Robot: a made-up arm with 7 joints. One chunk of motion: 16 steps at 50 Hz.
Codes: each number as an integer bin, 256 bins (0 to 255) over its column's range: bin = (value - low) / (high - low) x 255, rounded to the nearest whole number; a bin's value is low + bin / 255 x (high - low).
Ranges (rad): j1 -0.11..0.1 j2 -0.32..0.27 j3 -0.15..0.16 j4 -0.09..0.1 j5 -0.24..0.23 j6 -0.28..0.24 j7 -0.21..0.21
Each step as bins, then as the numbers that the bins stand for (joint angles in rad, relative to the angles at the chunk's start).
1 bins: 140 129 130 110 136 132 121
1 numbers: 0.0053 -0.0215 0.0080 -0.0080 0.0107 -0.0108 -0.0107
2 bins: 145 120 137 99 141 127 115
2 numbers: 0.0094 -0.0424 0.0165 -0.0162 0.0199 -0.0210 -0.0206
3 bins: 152 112 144 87 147 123 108
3 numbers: 0.0152 -0.0609 0.0251 -0.0252 0.0309 -0.0292 -0.0321
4 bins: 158 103 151 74 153 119 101
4 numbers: 0.0201 -0.0817 0.0336 -0.0349 0.0420 -0.0373 -0.0436
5 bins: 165 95 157 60 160 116 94
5 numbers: 0.0259 -0.1002 0.0409 -0.0453 0.0549 -0.0435 -0.0552
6 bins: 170 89 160 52 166 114 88
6 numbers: 0.0300 -0.1141 0.0445 -0.0513 0.0660 -0.0475 -0.0651
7 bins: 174 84 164 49 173 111 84
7 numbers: 0.0333 -0.1256 0.0494 -0.0535 0.0789 -0.0536 -0.0716
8 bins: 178 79 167 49 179 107 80
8 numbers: 0.0366 -0.1372 0.0530 -0.0535 0.0899 -0.0618 -0.0782
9 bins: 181 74 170 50 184 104 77
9 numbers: 0.0391 -0.1488 0.0567 -0.0527 0.0991 -0.0679 -0.0832
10 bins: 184 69 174 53 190 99 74
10 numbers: 0.0415 -0.1604 0.0615 -0.0505 0.1102 -0.0781 -0.0881
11 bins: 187 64 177 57 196 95 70
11 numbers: 0.0440 -0.1719 0.0652 -0.0475 0.1213 -0.0863 -0.0947
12 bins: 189 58 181 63 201 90 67
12 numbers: 0.0456 -0.1858 0.0700 -0.0431 0.1305 -0.0965 -0.0996
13 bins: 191 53 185 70 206 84 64
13 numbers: 0.0473 -0.1974 0.0749 -0.0378 0.1397 -0.1087 -0.1046
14 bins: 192 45 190 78 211 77 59
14 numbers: 0.0481 -0.2159 0.0810 -0.0319 0.1489 -0.1230 -0.1128
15 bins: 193 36 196 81 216 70 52
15 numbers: 0.0489 -0.2367 0.0883 -0.0296 0.1581 -0.1373 -0.1244
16 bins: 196 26 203 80 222 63 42
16 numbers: 0.0514 -0.2598 0.0968 -0.0304 0.1692 -0.1515 -0.1408
